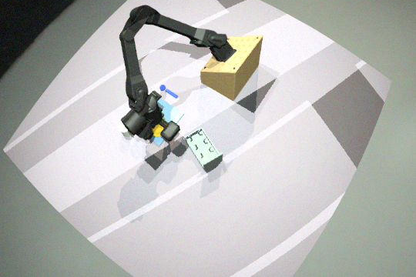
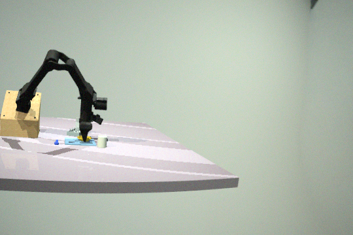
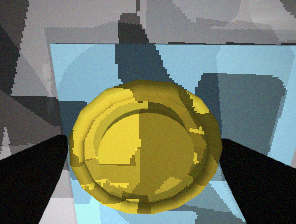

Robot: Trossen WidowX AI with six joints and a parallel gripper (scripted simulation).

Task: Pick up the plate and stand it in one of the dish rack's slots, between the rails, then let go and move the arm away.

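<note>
My gripper tip is now 20 mm past the light blue mat, 30 mm to the left of it and 10 mm above it. Round my gripper tip: cup: 90 mm ahead, 80 mm to the right, 20 mm above; then blue spoon: 130 mm behind, 90 mm to the right; then yellow plate: 10 mm above.
</note>
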